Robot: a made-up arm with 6 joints. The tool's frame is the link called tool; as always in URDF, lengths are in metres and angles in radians. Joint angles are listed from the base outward.
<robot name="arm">
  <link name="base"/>
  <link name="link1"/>
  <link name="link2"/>
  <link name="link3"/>
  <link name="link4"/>
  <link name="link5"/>
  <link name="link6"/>
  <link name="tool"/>
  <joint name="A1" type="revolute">
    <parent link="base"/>
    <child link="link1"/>
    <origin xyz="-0.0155 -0.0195 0.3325" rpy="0 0 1.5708"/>
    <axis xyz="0 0 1"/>
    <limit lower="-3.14" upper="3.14"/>
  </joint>
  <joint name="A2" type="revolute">
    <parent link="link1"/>
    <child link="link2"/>
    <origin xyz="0.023 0.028 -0.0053" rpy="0 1.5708 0"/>
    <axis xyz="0 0 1"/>
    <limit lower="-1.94" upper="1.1"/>
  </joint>
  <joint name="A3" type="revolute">
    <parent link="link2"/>
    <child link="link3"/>
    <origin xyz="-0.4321 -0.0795 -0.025"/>
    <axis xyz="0 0 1"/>
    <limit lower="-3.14" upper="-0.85"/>
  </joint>
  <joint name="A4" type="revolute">
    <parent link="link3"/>
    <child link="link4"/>
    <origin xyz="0.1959 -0.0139 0.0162" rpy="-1.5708 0 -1.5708"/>
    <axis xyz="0 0 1"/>
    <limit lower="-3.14" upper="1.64"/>
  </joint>
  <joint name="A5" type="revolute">
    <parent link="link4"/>
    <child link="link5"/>
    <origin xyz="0.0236 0.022 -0.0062" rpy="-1.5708 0 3.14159"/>
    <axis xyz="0 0 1"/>
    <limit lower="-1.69" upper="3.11"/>
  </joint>
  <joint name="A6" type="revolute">
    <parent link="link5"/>
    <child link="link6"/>
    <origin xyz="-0.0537 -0.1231 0.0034" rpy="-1.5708 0 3.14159"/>
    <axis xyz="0 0 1"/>
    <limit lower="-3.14" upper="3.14"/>
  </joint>
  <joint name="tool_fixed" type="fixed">
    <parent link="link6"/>
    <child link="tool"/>
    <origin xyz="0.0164 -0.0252 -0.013" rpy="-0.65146 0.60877 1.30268"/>
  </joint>
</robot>
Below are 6 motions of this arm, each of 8 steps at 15 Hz.
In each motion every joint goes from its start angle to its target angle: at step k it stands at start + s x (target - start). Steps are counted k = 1, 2, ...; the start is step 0. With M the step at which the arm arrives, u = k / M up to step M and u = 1 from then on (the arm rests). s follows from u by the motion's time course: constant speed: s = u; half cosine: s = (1 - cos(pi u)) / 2; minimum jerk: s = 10 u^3 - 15 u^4 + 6 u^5.
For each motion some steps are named. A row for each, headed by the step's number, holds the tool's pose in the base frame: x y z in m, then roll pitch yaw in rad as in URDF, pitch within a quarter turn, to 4 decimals.
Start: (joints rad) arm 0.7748 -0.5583 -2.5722 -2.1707 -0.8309 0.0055
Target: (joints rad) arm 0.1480 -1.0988 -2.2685 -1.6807 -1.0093 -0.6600
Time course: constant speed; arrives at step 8
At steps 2, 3, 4, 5, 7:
2: -0.2537 -0.0126 0.9228 0.4507 0.7266 -2.7213
3: -0.2877 -0.0115 0.9073 0.4977 0.8121 -2.7614
4: -0.3218 -0.0048 0.8895 0.5503 0.8997 -2.7941
5: -0.3553 0.0073 0.8696 0.6116 0.9889 -2.8164
7: -0.4170 0.0473 0.8233 0.7881 1.1693 -2.8020

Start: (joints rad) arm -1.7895 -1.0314 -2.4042 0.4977 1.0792 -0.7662
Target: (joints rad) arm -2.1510 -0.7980 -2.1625 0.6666 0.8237 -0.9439
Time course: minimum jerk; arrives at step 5
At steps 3, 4, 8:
3: 0.1527 0.2200 0.9583 -1.0097 -0.2565 2.0722
4: 0.1445 0.1612 0.9737 -1.0588 -0.2737 2.0043
8: 0.1412 0.1484 0.9765 -1.0706 -0.2768 1.9888

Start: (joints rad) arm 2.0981 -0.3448 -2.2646 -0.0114 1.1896 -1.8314
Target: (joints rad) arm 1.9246 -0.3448 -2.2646 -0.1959 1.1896 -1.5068
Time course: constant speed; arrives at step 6
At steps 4, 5, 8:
4: -0.0478 0.0502 0.9547 0.0858 -0.9916 -1.8766
5: -0.0452 0.0513 0.9556 0.0241 -1.0103 -1.8879
8: -0.0425 0.0524 0.9567 -0.0415 -1.0269 -1.8951

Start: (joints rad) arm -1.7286 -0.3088 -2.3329 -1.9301 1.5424 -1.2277
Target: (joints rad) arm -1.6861 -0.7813 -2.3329 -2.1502 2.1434 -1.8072
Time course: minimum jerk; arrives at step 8
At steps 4, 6, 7, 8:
4: -0.0552 0.1763 0.9343 0.1860 -0.9502 -1.3192
6: -0.0325 0.2951 0.8647 0.7561 -1.1074 -1.8476
7: -0.0275 0.3180 0.8465 0.9238 -1.1238 -1.9917
8: -0.0266 0.3220 0.8431 0.9557 -1.1259 -2.0187

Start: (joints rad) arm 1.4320 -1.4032 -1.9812 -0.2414 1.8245 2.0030
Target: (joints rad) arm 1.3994 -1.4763 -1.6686 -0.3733 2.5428 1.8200
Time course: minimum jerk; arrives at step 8
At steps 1, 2, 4, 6, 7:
1: -0.0220 -0.4463 0.7163 2.1358 0.8972 -2.2339
2: -0.0209 -0.4394 0.7062 2.1962 0.8211 -2.1975
4: -0.0180 -0.4171 0.6557 2.3773 0.4616 -2.1161
6: -0.0206 -0.4104 0.6017 2.4802 0.0907 -2.0993
7: -0.0220 -0.4110 0.5900 2.4968 0.0082 -2.0998

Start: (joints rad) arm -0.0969 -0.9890 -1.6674 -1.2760 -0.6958 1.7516
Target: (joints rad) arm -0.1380 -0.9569 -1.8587 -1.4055 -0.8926 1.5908
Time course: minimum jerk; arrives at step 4
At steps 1, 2, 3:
1: -0.3259 0.1633 0.8734 -1.0420 -0.0057 -1.4505
2: -0.3305 0.1765 0.8647 -0.9375 -0.1271 -1.5352
3: -0.3326 0.1882 0.8550 -0.8220 -0.2371 -1.6359

